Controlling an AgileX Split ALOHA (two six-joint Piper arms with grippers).
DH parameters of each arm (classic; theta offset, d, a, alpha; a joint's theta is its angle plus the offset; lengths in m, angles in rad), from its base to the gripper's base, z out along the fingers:
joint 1: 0 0.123 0 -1.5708
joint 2: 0.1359 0 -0.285 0
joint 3: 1.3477 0 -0.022 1.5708
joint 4: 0 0.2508 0 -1.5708
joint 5: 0 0 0.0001 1.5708
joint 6: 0 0.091 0 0
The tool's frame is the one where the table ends.
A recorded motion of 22 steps. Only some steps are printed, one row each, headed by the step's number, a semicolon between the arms.
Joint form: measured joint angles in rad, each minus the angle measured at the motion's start. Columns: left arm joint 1, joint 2, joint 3, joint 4, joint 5, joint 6; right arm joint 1, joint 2, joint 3, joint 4, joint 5, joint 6.
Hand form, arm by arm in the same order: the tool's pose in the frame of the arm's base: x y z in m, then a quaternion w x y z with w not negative. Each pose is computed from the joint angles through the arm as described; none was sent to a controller.
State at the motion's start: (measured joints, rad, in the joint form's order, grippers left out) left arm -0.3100 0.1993 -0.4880 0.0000 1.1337 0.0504; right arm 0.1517 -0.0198 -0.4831 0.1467 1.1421 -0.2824
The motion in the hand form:
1: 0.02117 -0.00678 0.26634 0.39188 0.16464 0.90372 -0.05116; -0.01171 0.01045 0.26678 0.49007 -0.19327 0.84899 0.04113
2: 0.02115 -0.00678 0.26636 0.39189 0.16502 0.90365 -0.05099; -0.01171 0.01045 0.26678 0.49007 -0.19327 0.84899 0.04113
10: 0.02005 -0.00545 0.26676 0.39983 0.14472 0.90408 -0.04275; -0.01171 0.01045 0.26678 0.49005 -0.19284 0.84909 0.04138
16: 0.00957 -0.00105 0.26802 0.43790 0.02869 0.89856 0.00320; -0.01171 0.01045 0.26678 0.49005 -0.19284 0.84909 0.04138
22: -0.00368 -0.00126 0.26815 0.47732 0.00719 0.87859 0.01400; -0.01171 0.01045 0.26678 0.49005 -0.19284 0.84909 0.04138
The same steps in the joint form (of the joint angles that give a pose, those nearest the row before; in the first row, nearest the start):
1: -0.0001 0.0000 0.0013 0.0000 -0.0009 -0.0001; 0.0000 0.0000 0.0000 0.0000 0.0000 0.0000
2: 0.0001 0.0000 0.0012 -0.0001 -0.0008 0.0009; 0.0000 0.0000 0.0000 0.0000 0.0000 0.0000
10: 0.0448 -0.0117 0.0016 -0.0001 -0.0045 0.0019; 0.0001 0.0000 0.0000 0.0000 0.0000 0.0011
16: 0.2985 -0.0896 0.0016 -0.0114 -0.0054 0.0018; 0.0001 0.0000 0.0000 0.0000 0.0000 0.0011
22: 0.3459 -0.1806 0.0016 -0.0137 -0.0036 0.0010; 0.0001 0.0000 0.0000 0.0000 0.0000 0.0011

